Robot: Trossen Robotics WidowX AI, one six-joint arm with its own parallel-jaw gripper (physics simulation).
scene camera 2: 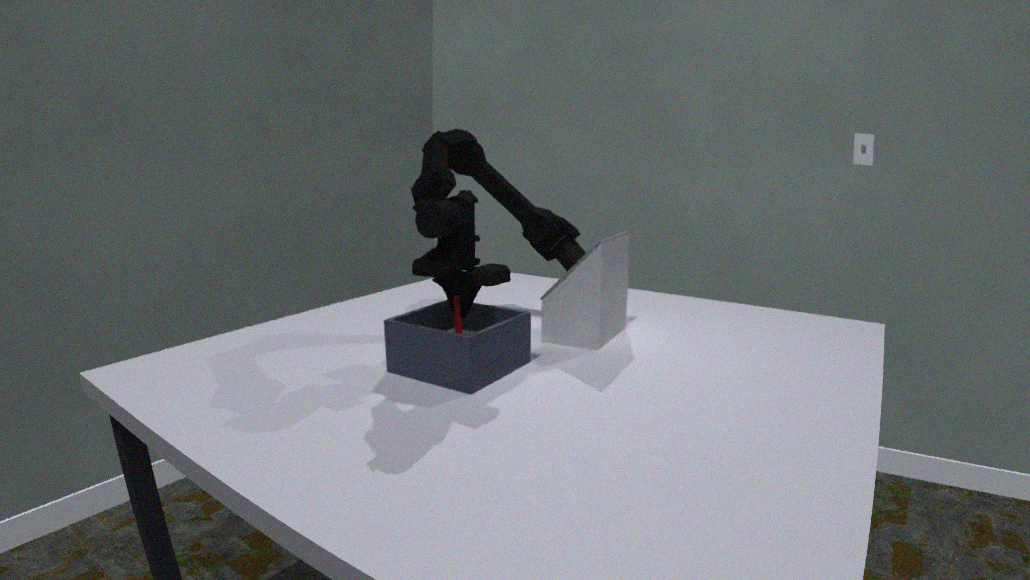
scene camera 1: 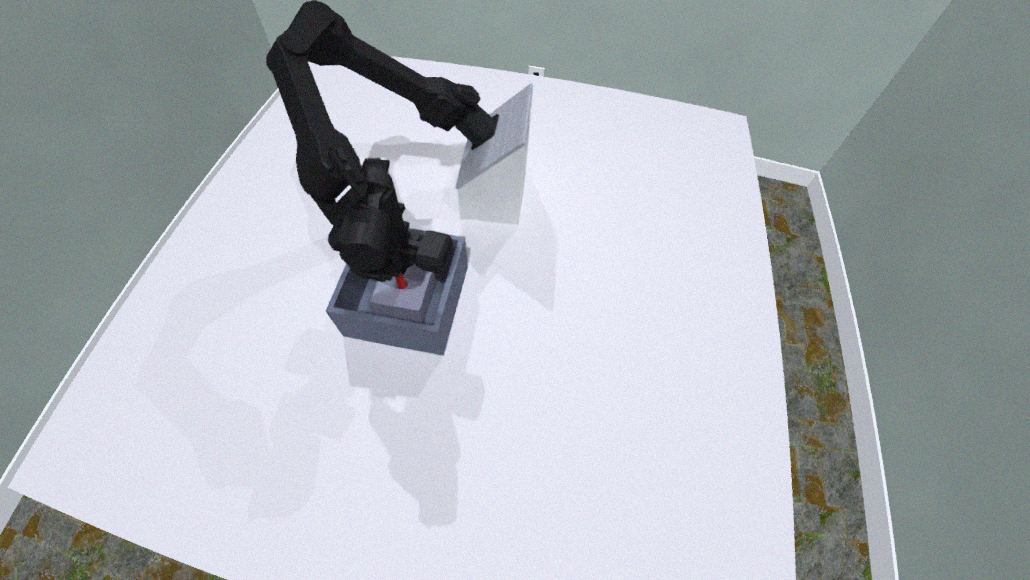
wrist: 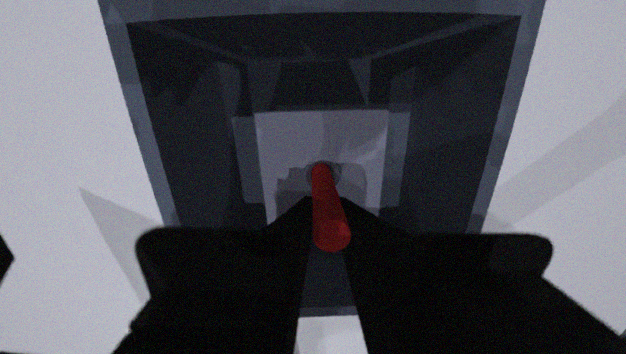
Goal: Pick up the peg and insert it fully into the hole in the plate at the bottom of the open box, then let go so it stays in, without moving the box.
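Seen in the pictures: gripper, fingertip midpoint: (scene camera 2: 460,317) (wrist: 323,204); arm's base, link origin: (scene camera 2: 582,268) (scene camera 1: 485,132).
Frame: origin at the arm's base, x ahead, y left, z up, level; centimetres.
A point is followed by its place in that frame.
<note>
The red peg (scene camera 1: 401,280) {x 33.6, y -8.9, z -5.5 cm} (scene camera 2: 457,314) {x 33.7, y -9.1, z -3.5 cm} (wrist: 327,215) {x 33.9, y -9.3, z -0.7 cm} is held between the fingers of my gripper (scene camera 2: 462,308) {x 32.5, y -9.3, z -4.4 cm} (wrist: 323,204) {x 32.5, y -9.3, z -4.4 cm}, which is shut on it. The fingers reach into the top of the open dark blue-grey box (scene camera 1: 396,337) {x 42.5, y -8.2, z -9.4 cm} (scene camera 2: 432,356) {x 42.4, y -8.3, z -8.7 cm} (wrist: 140,115) {x 37.9, y -0.8, z -4.1 cm}. Inside the box is the light plate (scene camera 1: 394,298) {x 35.9, y -10.1, z -8.1 cm} (wrist: 285,135) {x 36.0, y -7.1, z -8.1 cm} on a raised block. In the wrist view the peg's lower end covers most of the hole (wrist: 335,174) {x 32.9, y -10.5, z -8.0 cm}. Whether the tip is inside the hole or just above it cannot be told. The peg slants slightly in that view. In scene camera 1 the arm hides the fingertips.
The box walls surround the fingers and plate. The box stands on the white table (scene camera 1: 612,374) {x 41.9, y 29.4, z -13.8 cm} (scene camera 2: 684,432) {x 40.1, y 34.6, z -13.9 cm}. A grey wedge-shaped stand (scene camera 1: 493,190) {x 11.7, y 3.5, z -4.2 cm} (scene camera 2: 601,302) {x 10.5, y 8.9, z -4.2 cm} carries the arm's base behind the box.
</note>
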